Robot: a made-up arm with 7 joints.
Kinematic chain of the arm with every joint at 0, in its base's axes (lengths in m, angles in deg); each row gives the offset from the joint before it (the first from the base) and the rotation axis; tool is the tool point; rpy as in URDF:
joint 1: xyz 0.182 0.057 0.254 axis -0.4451 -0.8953 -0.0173
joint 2: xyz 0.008 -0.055 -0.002 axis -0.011 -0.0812 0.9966
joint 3: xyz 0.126 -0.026 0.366 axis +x
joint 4: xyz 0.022 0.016 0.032 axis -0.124 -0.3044 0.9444
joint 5: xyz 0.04 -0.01 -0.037 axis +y
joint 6: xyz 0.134 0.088 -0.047 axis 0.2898 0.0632 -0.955
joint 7: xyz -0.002 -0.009 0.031 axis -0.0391 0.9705 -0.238
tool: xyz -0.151 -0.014 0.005 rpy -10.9 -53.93 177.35
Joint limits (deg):
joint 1: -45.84..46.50
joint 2: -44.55..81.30
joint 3: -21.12..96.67
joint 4: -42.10..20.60
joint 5: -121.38..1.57
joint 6: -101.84..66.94
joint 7: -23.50..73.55
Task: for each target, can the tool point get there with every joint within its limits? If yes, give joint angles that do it. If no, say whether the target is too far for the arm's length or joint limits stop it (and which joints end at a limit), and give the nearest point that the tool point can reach.
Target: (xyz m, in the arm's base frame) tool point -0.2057 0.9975 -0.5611
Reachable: no: too far | nearest point -0.0685 0.3655 0.3144 | short by 1.089 m
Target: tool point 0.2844 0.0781 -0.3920
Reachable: no: joint limits stop it (at a limit: joint 1, joint 4, joint 5, joint 6, joint 7) | nearest point 0.4845 -0.1085 0.1554 | short by 0.612 m
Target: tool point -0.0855 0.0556 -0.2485
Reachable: no: joint limits stop it (at a limit: joint 1, joint 2, joint 3, joint 4, joint 5, joint 6, joint 7) | nearest point -0.0603 0.2319 0.2781 | short by 0.556 m
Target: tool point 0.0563 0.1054 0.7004
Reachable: yes | joints 36.65 32.79 76.30 -18.90 -77.19 -87.20 51.52
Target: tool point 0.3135 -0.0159 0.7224
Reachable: yes | joints 4.11 -24.83 10.61 -19.56 -64.20 -42.85 54.64
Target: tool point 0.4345 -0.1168 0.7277
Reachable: yes | joints -9.66 -33.14 33.32 -32.40 -75.75 46.61 57.66
